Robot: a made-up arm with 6 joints.
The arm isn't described. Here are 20 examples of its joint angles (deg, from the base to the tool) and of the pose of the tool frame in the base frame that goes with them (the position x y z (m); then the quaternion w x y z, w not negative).
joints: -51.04 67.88 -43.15 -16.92 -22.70 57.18
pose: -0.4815 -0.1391 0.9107 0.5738 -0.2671 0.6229 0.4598
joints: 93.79 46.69 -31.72 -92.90 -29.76 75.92
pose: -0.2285 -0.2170 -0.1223 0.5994 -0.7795 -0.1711 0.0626
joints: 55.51 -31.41 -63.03 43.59 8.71 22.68
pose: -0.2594 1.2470 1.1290 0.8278 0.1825 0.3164 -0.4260
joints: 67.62 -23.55 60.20 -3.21 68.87 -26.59
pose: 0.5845 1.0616 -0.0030 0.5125 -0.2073 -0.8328 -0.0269
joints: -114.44 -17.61 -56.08 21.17 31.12 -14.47
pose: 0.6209 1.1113 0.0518 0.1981 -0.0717 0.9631 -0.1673
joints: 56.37 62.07 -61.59 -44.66 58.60 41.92
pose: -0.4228 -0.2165 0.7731 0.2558 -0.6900 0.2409 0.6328
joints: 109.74 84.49 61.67 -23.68 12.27 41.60
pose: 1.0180 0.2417 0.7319 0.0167 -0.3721 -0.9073 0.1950
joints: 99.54 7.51 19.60 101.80 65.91 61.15
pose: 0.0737 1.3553 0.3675 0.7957 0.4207 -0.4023 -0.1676
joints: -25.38 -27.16 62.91 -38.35 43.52 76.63
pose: -0.5260 0.9666 -0.2831 0.6728 -0.5842 0.4519 -0.0425
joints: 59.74 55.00 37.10 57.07 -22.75 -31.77
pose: 0.0750 0.9647 0.0428 0.1772 0.5427 -0.7615 -0.3068
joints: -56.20 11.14 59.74 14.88 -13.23 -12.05
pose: -0.4833 1.3607 -0.1161 0.8481 -0.0428 -0.2869 -0.4433
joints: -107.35 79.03 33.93 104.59 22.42 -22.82
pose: -0.2907 0.6566 0.7778 0.7438 -0.0081 0.3658 -0.5593
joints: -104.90 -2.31 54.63 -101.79 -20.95 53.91
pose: -0.7909 0.5625 0.7548 0.5987 -0.1646 0.6136 0.4878
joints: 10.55 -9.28 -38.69 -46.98 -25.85 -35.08
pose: -0.5939 0.9514 0.8069 0.9474 0.2661 -0.1547 -0.0882
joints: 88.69 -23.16 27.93 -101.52 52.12 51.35
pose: -0.0594 0.3996 0.2377 0.5258 -0.8157 -0.2396 0.0270
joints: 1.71 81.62 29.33 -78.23 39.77 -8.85
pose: 0.3122 -0.3006 -0.1875 0.1161 -0.1826 -0.3358 0.9167
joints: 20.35 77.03 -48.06 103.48 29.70 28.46
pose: -0.5161 0.4329 -0.0586 0.9330 -0.2464 -0.0329 -0.2603
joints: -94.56 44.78 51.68 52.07 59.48 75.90
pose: -0.8845 0.8251 0.8677 0.6134 -0.0461 0.7746 0.1468
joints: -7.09 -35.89 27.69 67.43 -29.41 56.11
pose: 0.7552 0.9263 0.0915 0.1927 0.2463 0.0586 -0.9481
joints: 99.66 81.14 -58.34 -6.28 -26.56 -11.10
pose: -0.1345 -0.1515 -0.3168 0.5507 -0.3882 -0.7312 0.1069
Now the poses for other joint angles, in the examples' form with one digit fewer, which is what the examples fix.
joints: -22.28 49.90 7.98 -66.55 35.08 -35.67
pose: -0.415 -0.291 0.052 0.457 0.361 -0.083 0.808
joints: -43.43 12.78 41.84 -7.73 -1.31 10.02
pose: -0.808 1.157 0.027 0.988 -0.021 -0.022 -0.150
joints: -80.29 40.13 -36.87 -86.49 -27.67 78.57
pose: 0.066 -0.156 0.825 0.155 0.022 0.617 0.771
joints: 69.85 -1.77 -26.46 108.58 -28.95 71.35
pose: 0.214 0.735 0.726 0.260 0.676 0.196 -0.661
